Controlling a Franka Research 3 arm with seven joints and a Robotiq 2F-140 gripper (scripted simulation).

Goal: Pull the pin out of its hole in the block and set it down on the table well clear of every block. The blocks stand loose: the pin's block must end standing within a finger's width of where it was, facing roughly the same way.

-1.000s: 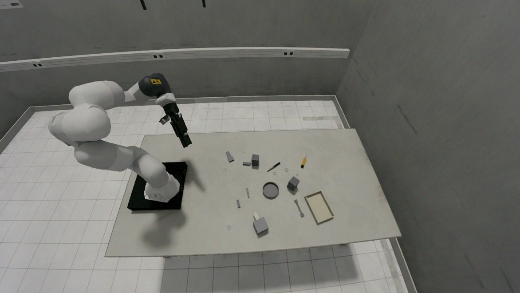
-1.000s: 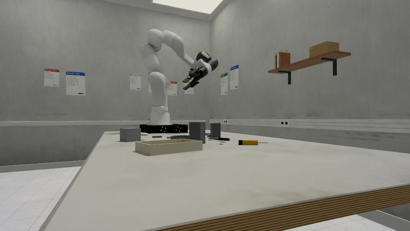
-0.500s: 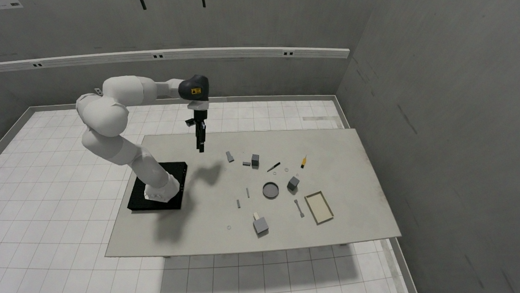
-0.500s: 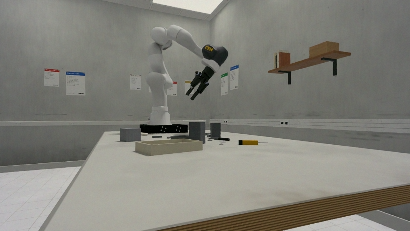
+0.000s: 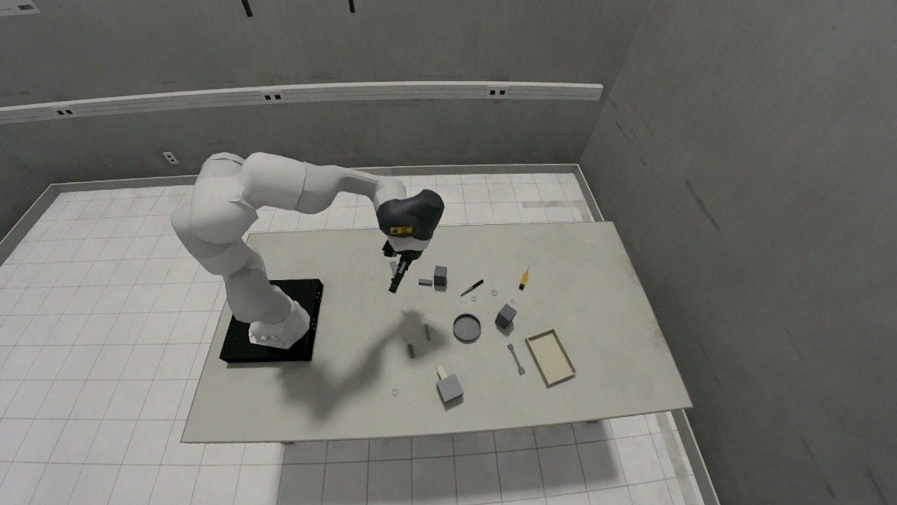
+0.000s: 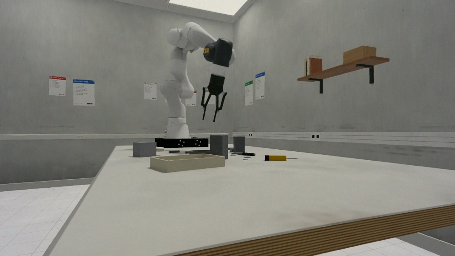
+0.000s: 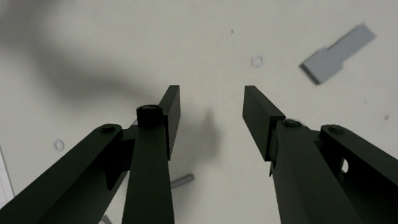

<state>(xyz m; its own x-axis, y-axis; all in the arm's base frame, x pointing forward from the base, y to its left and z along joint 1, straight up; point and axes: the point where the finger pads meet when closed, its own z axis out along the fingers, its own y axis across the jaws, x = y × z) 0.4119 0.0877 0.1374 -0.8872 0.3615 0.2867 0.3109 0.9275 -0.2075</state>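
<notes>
The short rod is 19 cm below my hand, 13 cm to the right of it and 10 cm ahead of it. Also, from my hand: wrench 42 cm ahead, 25 cm to the right, 19 cm below; then flat grey bar 20 cm to the right, 19 cm below, 3 cm ahead; then round dish 25 cm ahead, 18 cm below, 12 cm to the right.
</notes>
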